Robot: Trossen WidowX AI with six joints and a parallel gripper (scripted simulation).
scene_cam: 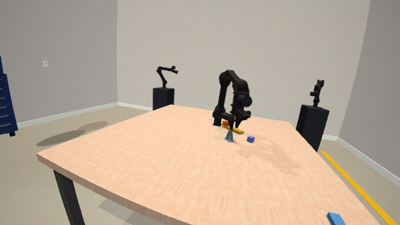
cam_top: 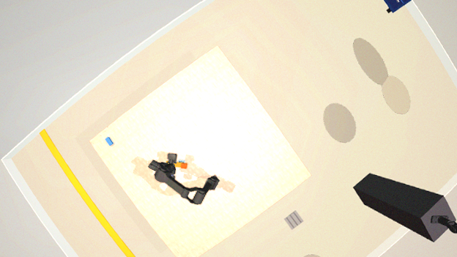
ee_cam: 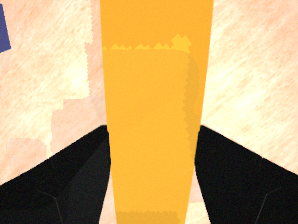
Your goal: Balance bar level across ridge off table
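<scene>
Right now my gripper tip is 3 cm past the yellow bar, 3 cm to the left of it and 1 cm below it. From my gripper tip the other things lie so: flat blue block 46 cm ahead, 36 cm to the left, 7 cm below; small purple cube 6 cm behind, 11 cm to the left, 6 cm below.
</scene>
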